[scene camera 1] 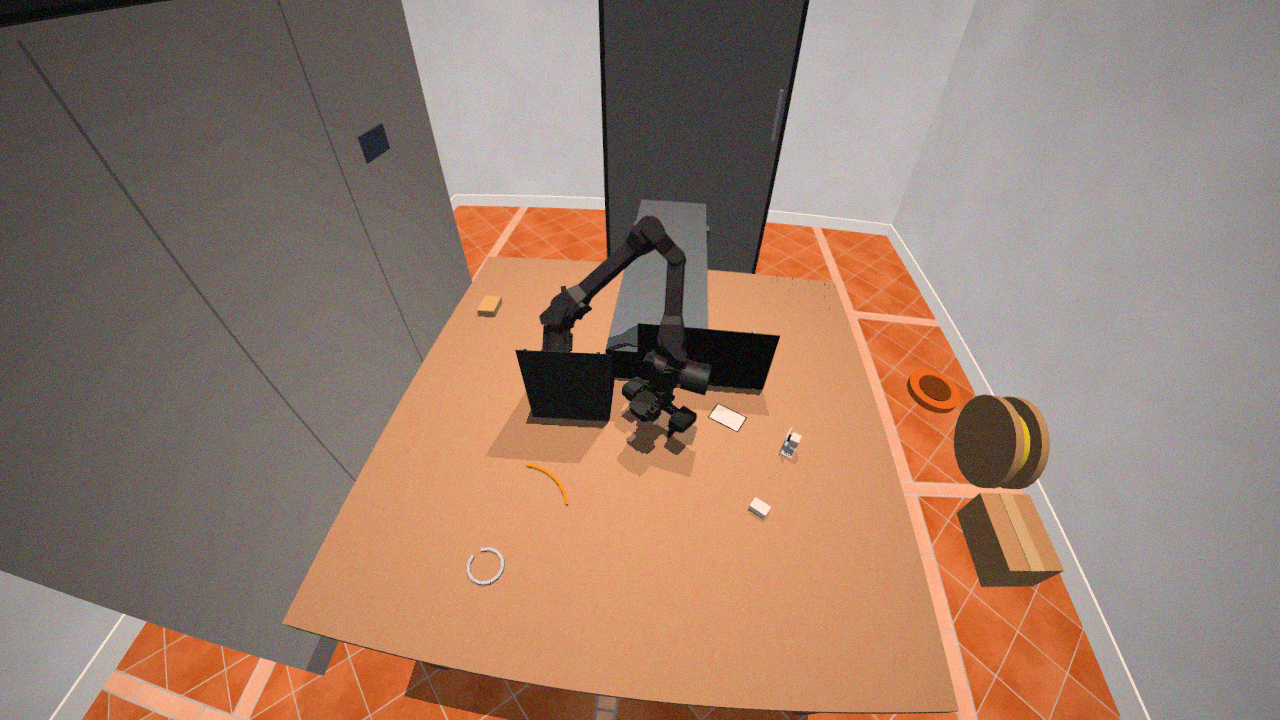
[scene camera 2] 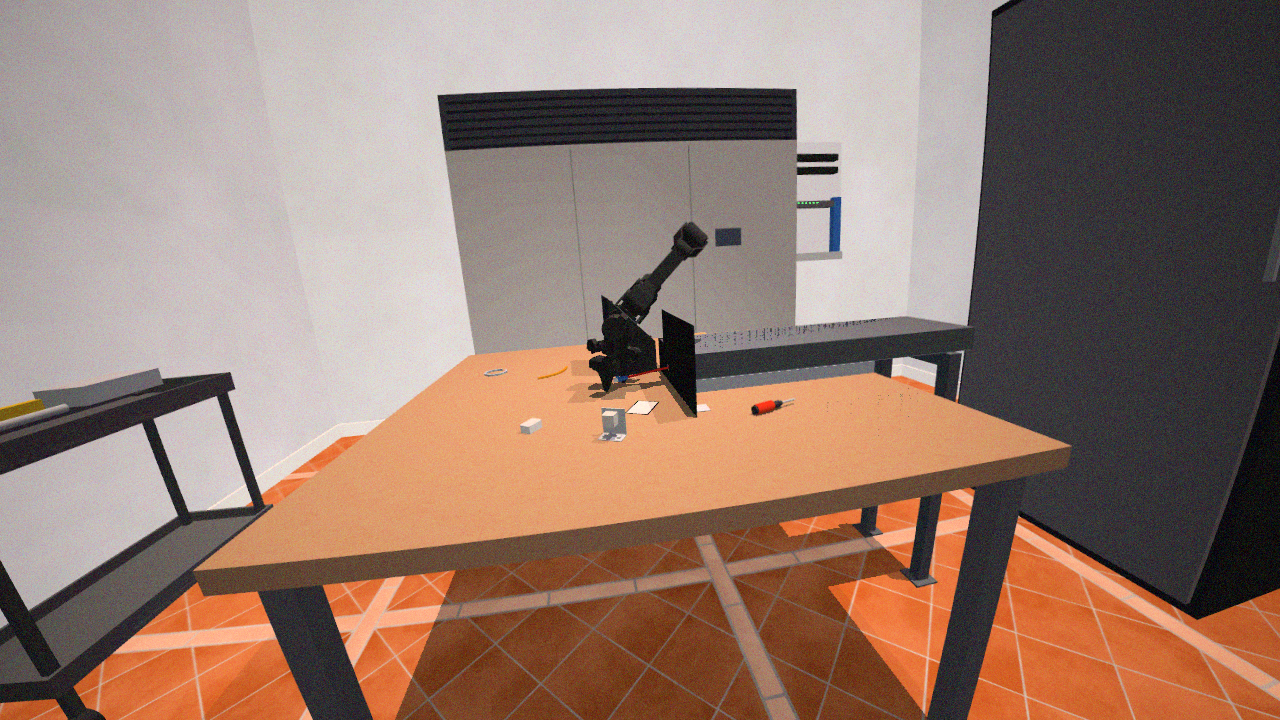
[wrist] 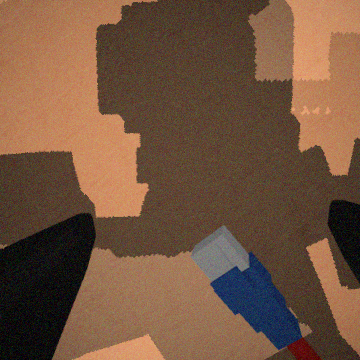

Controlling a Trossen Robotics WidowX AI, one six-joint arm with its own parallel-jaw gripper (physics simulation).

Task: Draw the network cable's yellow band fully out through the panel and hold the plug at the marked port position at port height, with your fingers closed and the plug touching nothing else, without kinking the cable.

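My gripper is open, low over the table in front of the black panel. The plug, with a pale grey tip and blue body, lies between the two black fingers but low in the wrist view, nearer the right finger; no finger touches it there. The red cable runs from the plug's rear toward the panel. In scene camera 1 the arm hides plug and cable. The yellow band does not show. I cannot tell which mark is the port position.
A white dark-edged card, a small bracket with a grey block, and a white block are on the table. An orange strip, a pale ring and a red screwdriver also lie there.
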